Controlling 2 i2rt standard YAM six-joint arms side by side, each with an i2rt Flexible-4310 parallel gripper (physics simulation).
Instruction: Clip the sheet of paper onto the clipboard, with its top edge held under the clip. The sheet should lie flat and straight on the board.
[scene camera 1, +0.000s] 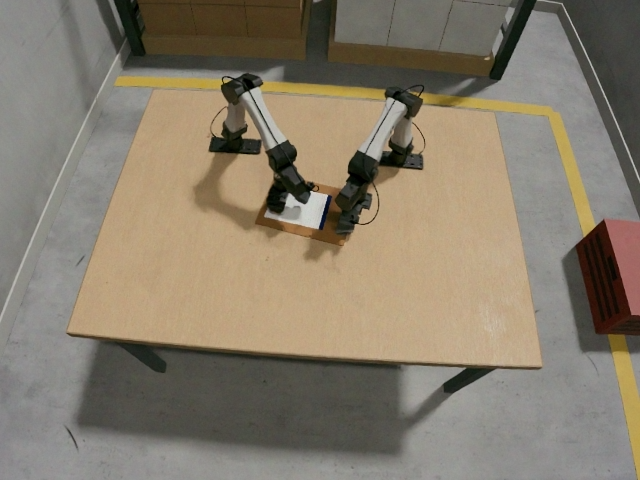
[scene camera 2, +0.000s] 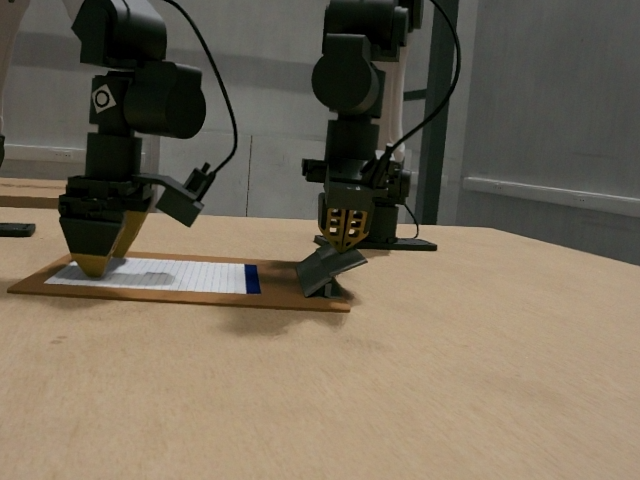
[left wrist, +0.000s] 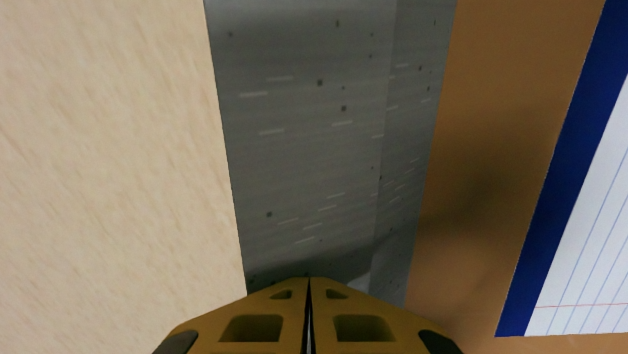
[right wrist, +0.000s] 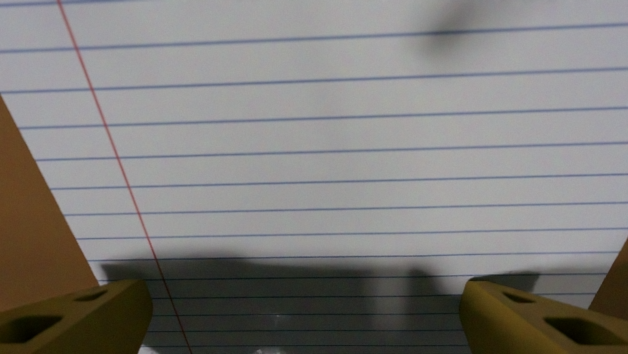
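Observation:
The lined white sheet (scene camera 1: 305, 212) (scene camera 2: 180, 276) (left wrist: 607, 200) (right wrist: 300, 200) lies flat on the brown clipboard (scene camera 1: 305, 230) (scene camera 2: 279, 272) (left wrist: 480, 200) (right wrist: 30, 225). Its blue top band (scene camera 1: 325, 212) (scene camera 2: 252, 279) (left wrist: 555, 200) is apart from the grey clip (scene camera 1: 345, 223) (scene camera 2: 323, 271) (left wrist: 320, 150), with bare board between. The clip's plate is tilted, its jaw raised. My left gripper (scene camera 2: 341, 250) (left wrist: 309, 291) is shut and empty, its tips at the clip's upper plate. My right gripper (scene camera 2: 107, 266) (right wrist: 306, 294) is open, its fingertips at or just above the sheet's lower part. Both grippers' fingertips are hidden in scene camera 1.
The clipboard lies on the wooden table (scene camera 1: 310, 299) (scene camera 2: 330, 392) (left wrist: 100, 150). Both arms reach over it from their bases at the table's far side. A red box (scene camera 1: 612, 279) stands on the floor at the picture's right, beyond the table.

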